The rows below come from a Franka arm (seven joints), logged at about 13 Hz.
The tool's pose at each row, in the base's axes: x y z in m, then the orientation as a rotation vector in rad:
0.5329 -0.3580 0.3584 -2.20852 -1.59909 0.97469
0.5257 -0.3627 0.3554 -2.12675 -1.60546 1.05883
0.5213 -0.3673 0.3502 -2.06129 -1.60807 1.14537
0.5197 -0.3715 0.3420 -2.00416 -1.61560 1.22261
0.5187 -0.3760 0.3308 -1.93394 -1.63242 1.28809
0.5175 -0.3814 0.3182 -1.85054 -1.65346 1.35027
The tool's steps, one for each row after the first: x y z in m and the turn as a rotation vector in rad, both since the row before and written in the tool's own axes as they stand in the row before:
-0.0044 -0.0020 0.0077 0.05708 -0.04914 -0.03589
-0.0027 0.0016 0.0076 0.04764 -0.05432 -0.02269
-0.0006 0.0056 0.0074 0.03637 -0.05261 -0.01977
0.0007 0.0084 0.0087 0.03410 -0.04904 -0.03285
0.0007 0.0099 0.0096 0.03575 -0.05015 -0.04242

